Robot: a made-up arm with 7 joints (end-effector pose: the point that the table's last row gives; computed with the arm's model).
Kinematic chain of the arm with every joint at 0, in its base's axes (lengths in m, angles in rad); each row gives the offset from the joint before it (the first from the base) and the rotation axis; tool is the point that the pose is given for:
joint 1: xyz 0 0 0.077 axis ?
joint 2: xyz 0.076 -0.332 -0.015 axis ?
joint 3: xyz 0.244 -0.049 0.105 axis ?
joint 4: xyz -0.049 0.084 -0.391 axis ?
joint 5: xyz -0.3 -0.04 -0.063 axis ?
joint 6: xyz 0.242 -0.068 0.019 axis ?
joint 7: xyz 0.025 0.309 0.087 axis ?
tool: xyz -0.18 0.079 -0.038
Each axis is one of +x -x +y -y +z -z.
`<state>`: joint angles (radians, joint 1 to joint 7).
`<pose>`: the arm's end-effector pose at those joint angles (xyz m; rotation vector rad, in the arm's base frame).
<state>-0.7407 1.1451 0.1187 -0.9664 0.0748 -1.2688 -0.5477</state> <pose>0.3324 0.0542 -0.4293 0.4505 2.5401 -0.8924</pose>
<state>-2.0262 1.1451 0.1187 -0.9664 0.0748 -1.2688 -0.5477</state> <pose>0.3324 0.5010 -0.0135 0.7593 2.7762 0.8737</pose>
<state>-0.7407 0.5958 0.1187 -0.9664 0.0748 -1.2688 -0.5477</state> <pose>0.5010 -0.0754 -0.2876 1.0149 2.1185 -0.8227</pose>
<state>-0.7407 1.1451 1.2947 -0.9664 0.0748 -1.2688 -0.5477</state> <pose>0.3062 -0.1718 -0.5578 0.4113 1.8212 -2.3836</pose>
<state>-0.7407 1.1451 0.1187 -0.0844 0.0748 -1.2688 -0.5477</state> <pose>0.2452 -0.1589 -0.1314 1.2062 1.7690 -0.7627</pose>
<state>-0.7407 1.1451 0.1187 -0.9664 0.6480 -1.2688 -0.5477</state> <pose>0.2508 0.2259 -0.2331 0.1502 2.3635 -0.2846</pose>
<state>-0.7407 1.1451 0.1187 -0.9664 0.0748 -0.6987 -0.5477</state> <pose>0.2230 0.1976 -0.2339 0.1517 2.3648 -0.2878</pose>
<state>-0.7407 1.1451 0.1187 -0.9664 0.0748 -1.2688 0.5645</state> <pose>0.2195 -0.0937 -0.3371 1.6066 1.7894 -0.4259</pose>
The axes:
joint 1: -x
joint 2: +y
joint 3: -z
joint 4: -y
joint 5: -x
joint 6: -x
joint 7: +z

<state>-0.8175 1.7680 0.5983 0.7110 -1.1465 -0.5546 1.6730</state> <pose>-0.2876 -0.2129 -0.2291 1.7928 -0.6006 0.4436</pose>
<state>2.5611 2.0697 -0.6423 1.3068 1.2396 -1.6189 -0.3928</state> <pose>-0.1415 0.3986 -0.1456 -1.4452 -0.2907 -1.1162</pose>
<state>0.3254 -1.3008 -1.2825 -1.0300 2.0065 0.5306 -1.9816</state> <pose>0.7021 -0.5789 0.5216 0.7038 2.3763 -1.0122</pose>
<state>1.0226 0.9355 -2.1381 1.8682 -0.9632 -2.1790 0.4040</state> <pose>-0.0420 -0.5715 -0.1944 -1.9554 -0.1645 -0.0116</pose>
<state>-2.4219 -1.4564 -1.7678 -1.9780 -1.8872 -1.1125 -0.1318</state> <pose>0.1987 -0.0982 -0.6279 -2.5651 -0.5098 0.3784</pose>
